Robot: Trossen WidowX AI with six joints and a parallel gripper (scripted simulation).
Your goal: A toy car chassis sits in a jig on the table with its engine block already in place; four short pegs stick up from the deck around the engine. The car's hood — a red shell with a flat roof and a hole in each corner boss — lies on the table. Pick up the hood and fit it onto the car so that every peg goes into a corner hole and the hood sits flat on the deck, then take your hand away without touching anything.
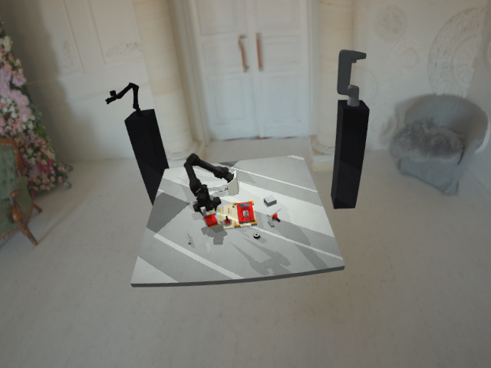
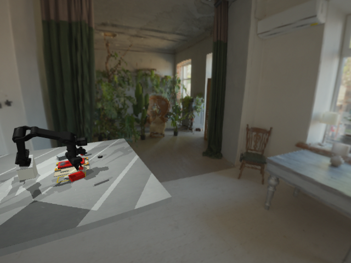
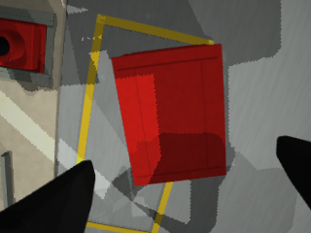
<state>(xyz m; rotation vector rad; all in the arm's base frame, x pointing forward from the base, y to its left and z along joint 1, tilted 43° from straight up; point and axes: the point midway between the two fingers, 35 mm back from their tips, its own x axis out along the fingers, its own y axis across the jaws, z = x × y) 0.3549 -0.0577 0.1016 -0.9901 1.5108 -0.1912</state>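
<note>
My gripper tip is now 60 mm above the red hood. From my gripper tip the other things lie so: black wheel (330 mm to the left, 140 mm ahead, 70 mm below); grey bar (170 mm ahead, 130 mm to the right, 70 mm below).
</note>
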